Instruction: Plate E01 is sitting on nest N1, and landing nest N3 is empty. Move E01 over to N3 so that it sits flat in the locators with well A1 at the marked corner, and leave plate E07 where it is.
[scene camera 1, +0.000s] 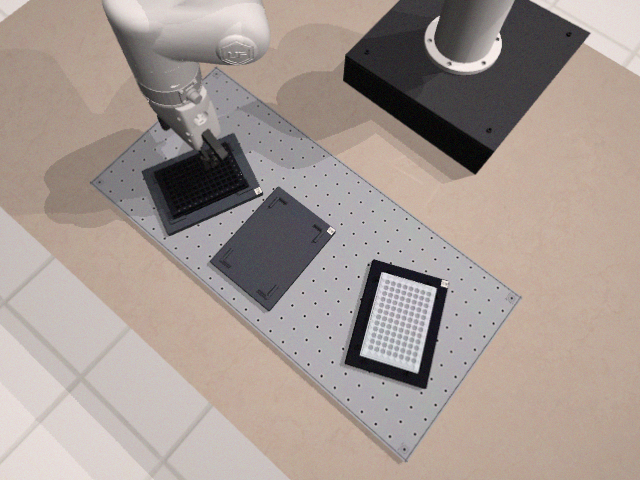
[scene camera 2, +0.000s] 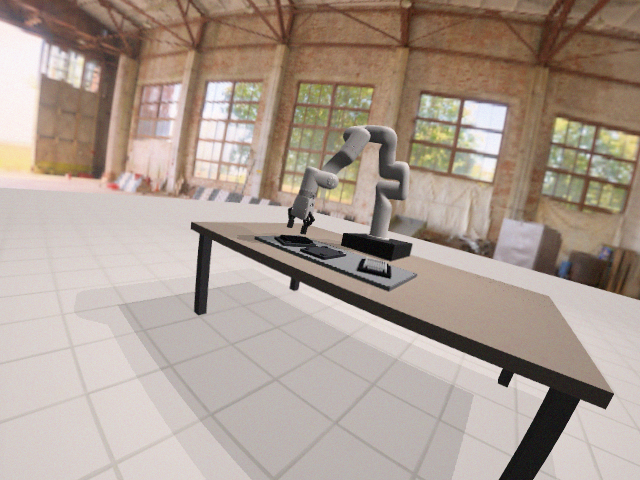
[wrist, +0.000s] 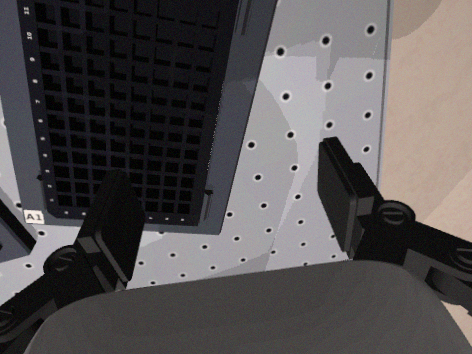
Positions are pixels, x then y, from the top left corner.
Labels:
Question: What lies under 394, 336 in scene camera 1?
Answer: A white well plate.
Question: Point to a black nest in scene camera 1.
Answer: At 353, 358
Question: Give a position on a black well plate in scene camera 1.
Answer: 186, 186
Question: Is my gripper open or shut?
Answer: Open.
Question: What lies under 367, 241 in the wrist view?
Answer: My gripper.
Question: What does my gripper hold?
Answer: Nothing.

